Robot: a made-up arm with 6 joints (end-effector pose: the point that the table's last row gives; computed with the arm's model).
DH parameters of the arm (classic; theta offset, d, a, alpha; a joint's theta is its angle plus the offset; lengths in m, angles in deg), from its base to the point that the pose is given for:
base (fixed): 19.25 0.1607 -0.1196 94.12
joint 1: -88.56 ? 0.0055 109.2
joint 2: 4.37 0.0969 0.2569 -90
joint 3: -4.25 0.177 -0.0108 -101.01
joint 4: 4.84 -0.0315 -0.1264 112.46
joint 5: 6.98 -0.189 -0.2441 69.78
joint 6: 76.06 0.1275 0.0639 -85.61
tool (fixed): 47.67 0.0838 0 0
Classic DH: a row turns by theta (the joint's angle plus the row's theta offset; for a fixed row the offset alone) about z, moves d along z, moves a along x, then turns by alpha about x.
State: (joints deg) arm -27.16 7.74 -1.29 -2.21 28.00 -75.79
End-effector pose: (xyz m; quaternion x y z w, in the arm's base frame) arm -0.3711 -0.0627 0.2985 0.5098 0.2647 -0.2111 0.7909
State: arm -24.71 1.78 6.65 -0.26 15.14 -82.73
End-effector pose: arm -0.3822 -0.0717 0.2885 0.6226 0.2998 -0.2251 0.6869
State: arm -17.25 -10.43 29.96 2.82 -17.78 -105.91
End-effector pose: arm -0.4386 -0.0767 0.2321 0.8342 0.3894 -0.1457 0.3624
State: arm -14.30 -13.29 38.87 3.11 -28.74 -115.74
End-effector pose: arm -0.4634 -0.0663 0.2057 0.8701 0.4168 -0.0912 0.2468
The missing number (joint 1, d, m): -0.072
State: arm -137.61 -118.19 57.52 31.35 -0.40 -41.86
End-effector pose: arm -0.2031 0.3726 0.6062 0.4082 -0.1937 -0.8317 0.3229
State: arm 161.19 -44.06 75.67 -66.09 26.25 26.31
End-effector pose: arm -0.1828 0.5483 0.5072 -0.6128 0.2248 0.5382 0.5332
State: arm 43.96 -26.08 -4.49 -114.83 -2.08 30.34
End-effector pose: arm -0.1390 0.5233 -0.2366 -0.5029 -0.5691 -0.3943 0.5174
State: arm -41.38 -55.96 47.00 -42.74 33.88 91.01
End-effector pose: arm -0.5439 0.4803 0.2160 -0.6531 -0.4289 -0.4654 0.4159
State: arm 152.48 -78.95 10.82 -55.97 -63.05 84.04
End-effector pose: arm -0.3192 0.0819 -0.0134 0.3362 -0.8161 -0.2615 0.3905
